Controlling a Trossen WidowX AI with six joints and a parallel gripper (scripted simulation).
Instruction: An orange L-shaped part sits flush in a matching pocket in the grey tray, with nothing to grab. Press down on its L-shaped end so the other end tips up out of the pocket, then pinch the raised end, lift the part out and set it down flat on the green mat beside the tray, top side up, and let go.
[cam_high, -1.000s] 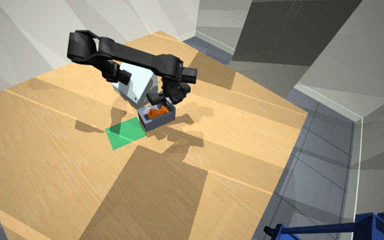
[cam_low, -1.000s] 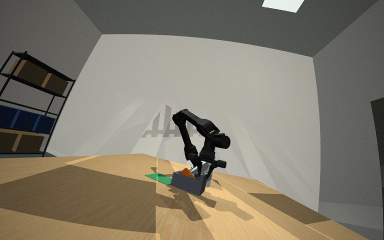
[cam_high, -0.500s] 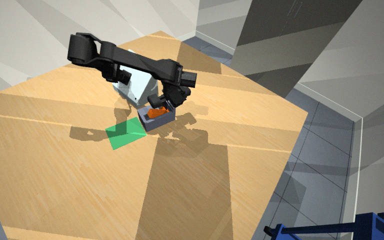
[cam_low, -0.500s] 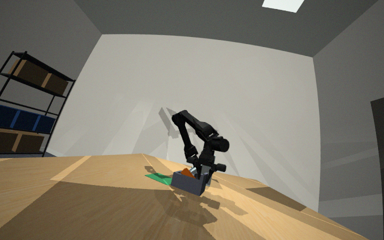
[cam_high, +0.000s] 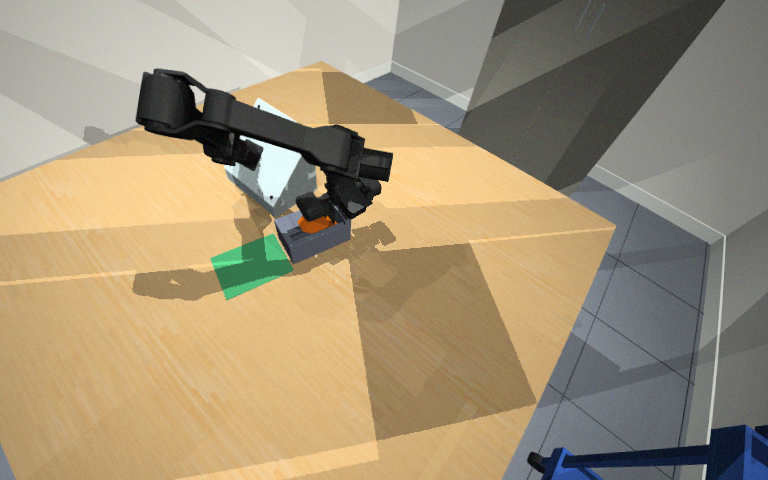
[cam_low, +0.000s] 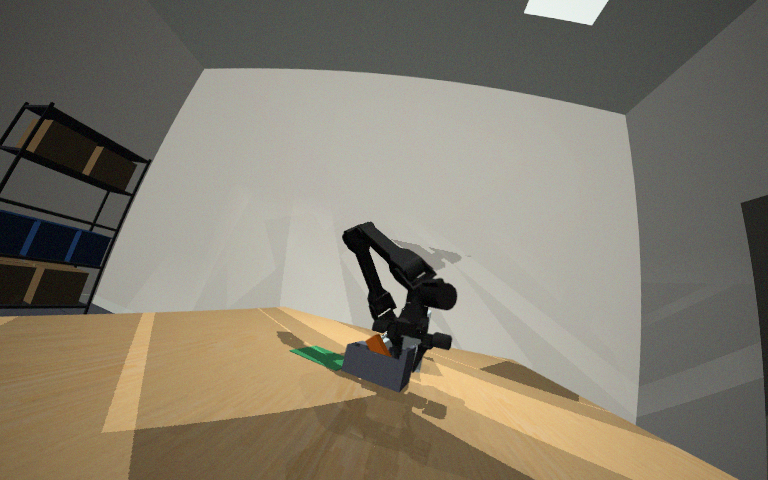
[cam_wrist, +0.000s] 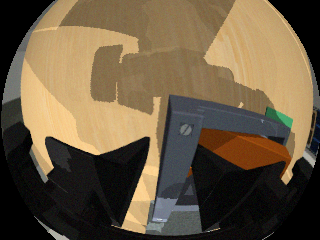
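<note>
Right now the orange L-shaped part is 20 mm behind my gripper tip and 40 mm to the right of it. Also, from my gripper tip: green mat (90 mm behind, 210 mm to the right, 50 mm below).
</note>
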